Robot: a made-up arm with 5 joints. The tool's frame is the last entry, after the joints.
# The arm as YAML. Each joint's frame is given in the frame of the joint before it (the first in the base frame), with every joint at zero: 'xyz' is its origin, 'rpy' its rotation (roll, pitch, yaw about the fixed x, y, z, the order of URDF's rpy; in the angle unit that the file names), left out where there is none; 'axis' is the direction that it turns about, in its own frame. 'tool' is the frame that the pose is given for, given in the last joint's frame.
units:
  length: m
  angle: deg
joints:
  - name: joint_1
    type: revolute
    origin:
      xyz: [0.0, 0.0, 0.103]
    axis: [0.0, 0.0, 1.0]
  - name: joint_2
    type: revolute
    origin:
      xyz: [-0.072, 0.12, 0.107]
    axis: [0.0, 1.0, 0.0]
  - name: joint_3
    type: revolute
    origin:
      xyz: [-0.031, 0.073, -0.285]
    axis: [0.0, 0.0, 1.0]
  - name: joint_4
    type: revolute
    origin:
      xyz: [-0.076, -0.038, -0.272]
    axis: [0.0, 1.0, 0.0]
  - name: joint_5
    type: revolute
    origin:
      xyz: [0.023, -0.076, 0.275]
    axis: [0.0, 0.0, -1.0]
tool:
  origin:
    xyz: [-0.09, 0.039, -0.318]
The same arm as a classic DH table. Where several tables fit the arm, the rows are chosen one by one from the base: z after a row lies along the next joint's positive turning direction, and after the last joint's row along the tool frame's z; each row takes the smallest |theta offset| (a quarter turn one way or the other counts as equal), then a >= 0, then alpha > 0; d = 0 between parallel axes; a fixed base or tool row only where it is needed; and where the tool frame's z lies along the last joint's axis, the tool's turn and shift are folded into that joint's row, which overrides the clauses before.
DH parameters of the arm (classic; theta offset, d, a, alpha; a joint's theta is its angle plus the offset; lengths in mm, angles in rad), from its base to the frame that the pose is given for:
joint_1: 0.0000 210.0 -72.0 -1.5708
joint_2: 0.0000 193.0 -31.0 1.5708
joint_3: 0.0000 -557.0 -76.0 -1.5708
joint_4: 0.0000 -114.0 23.0 -1.5708
joint_5: 0.4089 0.0 -98.1 3.1416
tool (fixed): 0.4089 -43.0 0.0 0.0000

